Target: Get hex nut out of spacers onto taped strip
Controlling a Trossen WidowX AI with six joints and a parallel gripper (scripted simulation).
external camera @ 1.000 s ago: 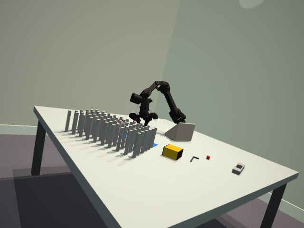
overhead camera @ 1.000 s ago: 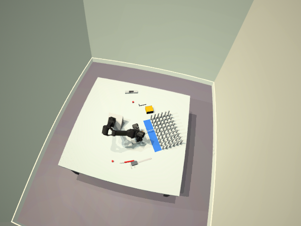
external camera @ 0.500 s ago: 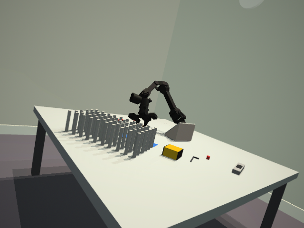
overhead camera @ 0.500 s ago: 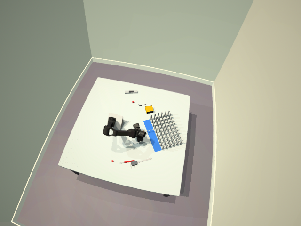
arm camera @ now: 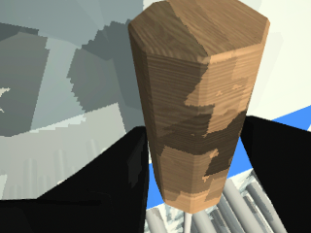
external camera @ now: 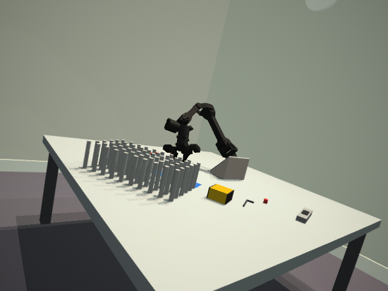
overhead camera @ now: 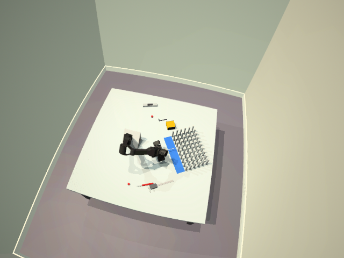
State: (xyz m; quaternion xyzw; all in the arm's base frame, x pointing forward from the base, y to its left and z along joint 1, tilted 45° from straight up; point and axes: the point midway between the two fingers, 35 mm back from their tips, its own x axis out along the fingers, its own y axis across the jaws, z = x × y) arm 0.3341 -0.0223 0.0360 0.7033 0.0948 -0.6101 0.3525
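Now: gripper tip 12 cm short of the blue taped strip, 4 cm above it and 3 cm to the right of it. From my gripper tip the other things lie so: yellow block: 33 cm to the left, 2 cm below; wooden-handled pick tool: 8 cm ahead, 6 cm to the left, 1 cm below; hex nut: 24 cm ahead, 17 cm to the left, 4 cm below.
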